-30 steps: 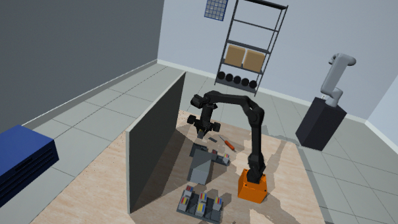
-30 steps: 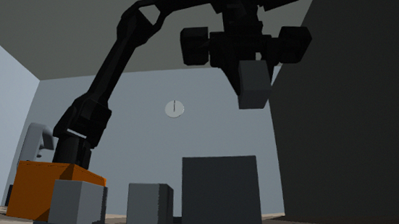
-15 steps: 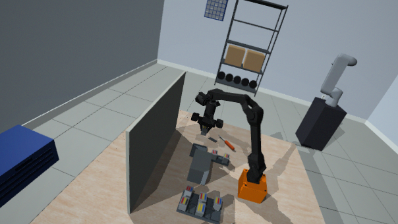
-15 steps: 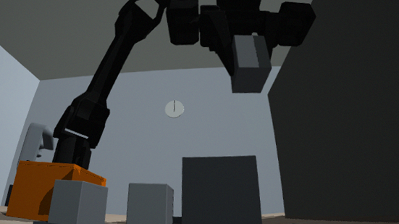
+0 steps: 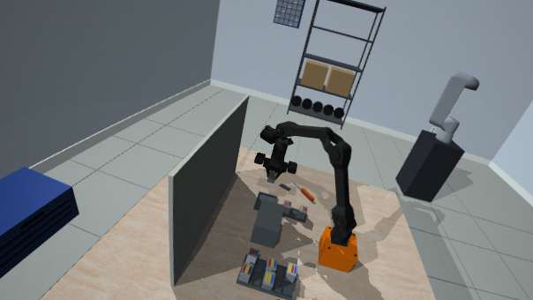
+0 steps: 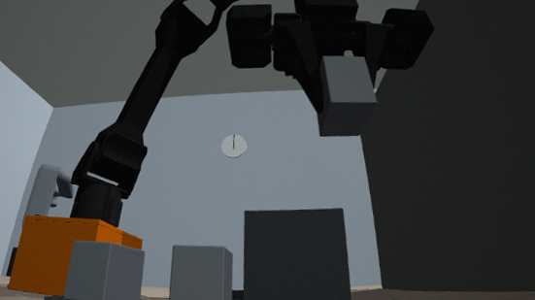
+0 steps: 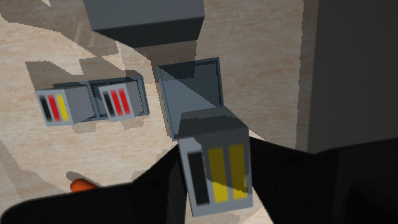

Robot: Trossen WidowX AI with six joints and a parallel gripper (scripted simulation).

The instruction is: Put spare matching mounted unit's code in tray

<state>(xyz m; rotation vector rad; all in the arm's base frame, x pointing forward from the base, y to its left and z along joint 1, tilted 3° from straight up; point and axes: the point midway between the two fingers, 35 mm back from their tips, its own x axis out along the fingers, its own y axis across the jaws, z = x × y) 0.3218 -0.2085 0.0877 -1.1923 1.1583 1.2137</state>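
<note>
The tray lies 150 mm below my gripper tip. The rest, counted from my gripper tip: tall partition (210 mm ahead, 170 mm to the left, 70 mm above); grey spare block (20 mm above); grey mounted unit (190 mm to the left, 100 mm below, 30 mm behind).
</note>
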